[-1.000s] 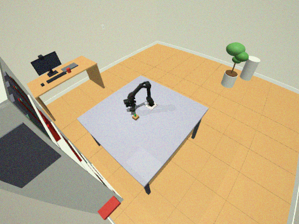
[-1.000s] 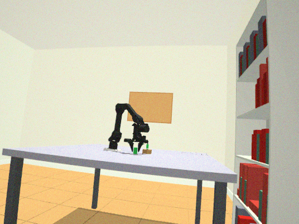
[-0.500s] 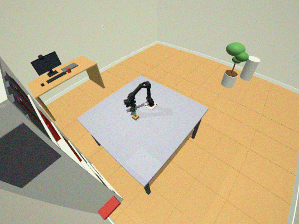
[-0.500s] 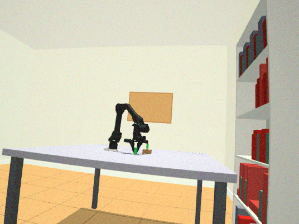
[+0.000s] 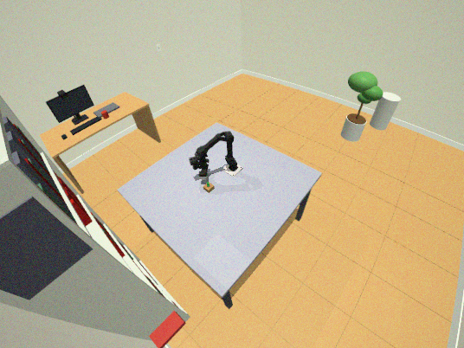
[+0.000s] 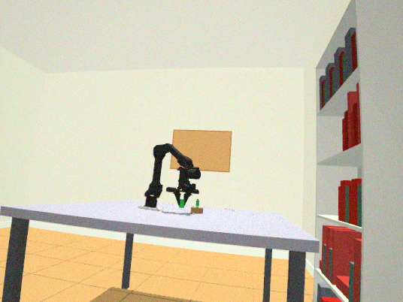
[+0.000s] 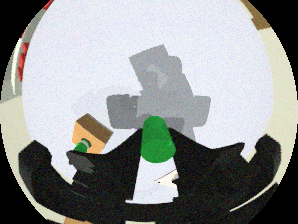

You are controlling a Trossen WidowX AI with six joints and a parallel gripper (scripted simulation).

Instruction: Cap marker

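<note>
The brown holder block lies 110 mm to the left of my gripper tip, 60 mm ahead of it and 30 mm below it. From my gripper tip the other things lie so: green cap: 10 mm above.
</note>
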